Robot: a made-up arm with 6 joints.
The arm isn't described. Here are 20 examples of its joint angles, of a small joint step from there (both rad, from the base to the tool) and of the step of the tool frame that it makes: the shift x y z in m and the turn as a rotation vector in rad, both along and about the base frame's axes.
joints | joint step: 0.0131 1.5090 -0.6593 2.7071 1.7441 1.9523 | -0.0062 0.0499 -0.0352 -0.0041 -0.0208 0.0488
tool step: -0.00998 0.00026 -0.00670 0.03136 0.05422 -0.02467
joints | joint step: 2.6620 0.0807 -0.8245 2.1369 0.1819 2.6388 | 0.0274 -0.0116 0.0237 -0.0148 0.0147 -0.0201
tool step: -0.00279 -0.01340 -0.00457 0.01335 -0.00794 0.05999
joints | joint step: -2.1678 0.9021 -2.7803 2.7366 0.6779 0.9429 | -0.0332 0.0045 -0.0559 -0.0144 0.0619 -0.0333
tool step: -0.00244 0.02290 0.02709 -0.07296 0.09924 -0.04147
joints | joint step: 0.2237 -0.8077 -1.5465 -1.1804 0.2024 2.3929 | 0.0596 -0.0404 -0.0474 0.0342 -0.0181 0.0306
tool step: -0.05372 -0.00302 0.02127 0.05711 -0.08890 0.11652
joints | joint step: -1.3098 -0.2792 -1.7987 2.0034 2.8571 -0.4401 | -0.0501 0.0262 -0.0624 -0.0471 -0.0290 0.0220
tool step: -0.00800 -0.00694 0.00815 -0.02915 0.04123 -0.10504
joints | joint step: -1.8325 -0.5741 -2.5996 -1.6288 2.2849 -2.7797 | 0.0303 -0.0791 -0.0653 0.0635 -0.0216 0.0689
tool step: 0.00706 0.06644 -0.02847 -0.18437 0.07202 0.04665
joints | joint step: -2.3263 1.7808 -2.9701 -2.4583 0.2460 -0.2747 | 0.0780 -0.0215 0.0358 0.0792 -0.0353 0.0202
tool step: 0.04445 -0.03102 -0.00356 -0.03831 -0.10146 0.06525
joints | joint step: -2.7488 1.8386 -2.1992 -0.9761 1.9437 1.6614 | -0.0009 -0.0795 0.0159 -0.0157 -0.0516 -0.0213
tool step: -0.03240 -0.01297 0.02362 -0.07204 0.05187 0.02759
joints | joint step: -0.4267 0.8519 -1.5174 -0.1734 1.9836 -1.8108 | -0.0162 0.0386 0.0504 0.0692 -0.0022 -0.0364
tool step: -0.03202 0.01942 -0.03265 0.10732 0.05091 -0.06491
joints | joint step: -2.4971 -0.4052 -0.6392 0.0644 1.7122 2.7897 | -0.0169 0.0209 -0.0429 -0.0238 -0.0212 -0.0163
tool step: -0.01495 0.00007 0.01175 -0.01693 0.04221 0.00686
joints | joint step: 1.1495 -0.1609 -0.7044 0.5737 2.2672 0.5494 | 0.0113 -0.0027 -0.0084 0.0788 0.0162 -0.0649
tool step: -0.00802 0.00666 0.00697 0.07432 0.10326 -0.02846
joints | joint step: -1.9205 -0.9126 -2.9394 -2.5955 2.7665 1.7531 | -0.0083 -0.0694 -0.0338 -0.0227 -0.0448 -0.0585
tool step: 0.01617 0.02280 -0.05270 -0.04152 0.04091 0.01201
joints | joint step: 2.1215 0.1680 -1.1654 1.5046 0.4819 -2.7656 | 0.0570 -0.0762 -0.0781 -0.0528 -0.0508 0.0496
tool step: -0.02762 -0.00265 0.08886 0.13250 0.04803 0.01456
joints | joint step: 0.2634 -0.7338 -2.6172 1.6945 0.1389 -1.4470 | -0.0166 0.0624 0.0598 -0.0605 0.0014 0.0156
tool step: 0.06726 0.01999 0.02400 -0.02643 0.12148 -0.06140
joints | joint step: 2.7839 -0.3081 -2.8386 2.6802 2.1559 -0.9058 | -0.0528 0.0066 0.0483 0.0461 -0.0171 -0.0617
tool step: -0.03008 0.00113 0.01517 -0.06992 -0.02391 0.02573
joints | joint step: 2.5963 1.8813 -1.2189 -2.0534 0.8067 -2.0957 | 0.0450 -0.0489 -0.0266 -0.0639 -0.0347 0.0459
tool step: -0.03861 0.01952 -0.00758 -0.00518 0.10314 0.04352
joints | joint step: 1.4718 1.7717 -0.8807 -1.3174 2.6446 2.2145 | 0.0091 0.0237 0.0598 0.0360 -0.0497 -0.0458
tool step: -0.00289 -0.03106 0.02206 -0.09440 -0.01984 -0.07941
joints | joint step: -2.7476 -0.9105 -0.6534 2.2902 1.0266 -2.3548 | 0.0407 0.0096 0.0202 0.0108 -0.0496 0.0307
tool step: 0.00343 -0.01271 -0.02065 0.00840 -0.08593 0.02010
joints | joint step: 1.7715 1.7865 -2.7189 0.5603 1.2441 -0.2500 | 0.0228 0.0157 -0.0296 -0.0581 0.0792 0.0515
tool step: -0.00992 -0.00786 0.00241 -0.06994 -0.05245 0.04644
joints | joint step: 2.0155 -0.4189 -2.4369 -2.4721 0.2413 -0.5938 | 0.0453 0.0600 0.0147 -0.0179 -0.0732 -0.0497
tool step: -0.02790 0.04601 -0.00557 -0.09847 -0.11262 -0.00621
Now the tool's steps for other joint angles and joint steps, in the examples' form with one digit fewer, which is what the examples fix.
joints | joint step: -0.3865 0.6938 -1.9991 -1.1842 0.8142 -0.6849 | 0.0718 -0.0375 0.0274 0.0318 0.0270 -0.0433
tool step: 0.0131 0.0425 0.0075 0.0095 0.0283 0.0592
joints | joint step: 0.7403 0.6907 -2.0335 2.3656 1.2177 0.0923 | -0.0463 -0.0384 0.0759 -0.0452 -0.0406 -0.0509
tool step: 0.0204 -0.0205 -0.0239 -0.0790 -0.0266 -0.0910
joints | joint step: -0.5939 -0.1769 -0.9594 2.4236 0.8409 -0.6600 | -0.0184 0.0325 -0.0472 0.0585 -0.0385 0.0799
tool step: 0.0006 -0.0148 0.0114 0.1213 -0.0201 -0.0463
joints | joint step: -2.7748 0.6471 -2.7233 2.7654 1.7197 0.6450 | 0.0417 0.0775 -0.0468 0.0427 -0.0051 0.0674
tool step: -0.0135 -0.0170 -0.0159 0.0218 -0.0545 0.1108
